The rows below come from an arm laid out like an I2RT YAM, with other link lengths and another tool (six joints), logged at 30 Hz.
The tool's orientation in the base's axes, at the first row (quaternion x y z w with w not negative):
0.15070 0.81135 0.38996 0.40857
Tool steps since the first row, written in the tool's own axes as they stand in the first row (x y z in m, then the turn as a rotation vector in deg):
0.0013 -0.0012 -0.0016 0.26 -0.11 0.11
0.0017 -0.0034 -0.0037 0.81 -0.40 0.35
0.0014 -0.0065 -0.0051 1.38 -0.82 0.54
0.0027 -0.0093 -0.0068 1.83 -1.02 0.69
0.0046 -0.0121 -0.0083 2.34 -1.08 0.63
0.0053 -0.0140 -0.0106 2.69 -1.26 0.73
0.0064 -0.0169 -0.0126 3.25 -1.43 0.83
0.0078 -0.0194 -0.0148 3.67 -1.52 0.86
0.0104 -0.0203 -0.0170 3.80 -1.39 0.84
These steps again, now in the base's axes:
-0.0020 -0.0009 -0.0010 -0.07 0.13 -0.26
-0.0037 -0.0031 -0.0022 -0.20 0.37 -0.87
-0.0044 -0.0060 -0.0038 -0.37 0.52 -1.57
-0.0063 -0.0080 -0.0060 -0.52 0.72 -2.02
-0.0084 -0.0095 -0.0087 -0.88 0.94 -2.32
-0.0105 -0.0115 -0.0096 -1.01 1.07 -2.68
-0.0126 -0.0138 -0.0117 -1.26 1.32 -3.15
-0.0150 -0.0158 -0.0136 -1.49 1.52 -3.46
-0.0182 -0.0160 -0.0149 -1.60 1.66 -3.43

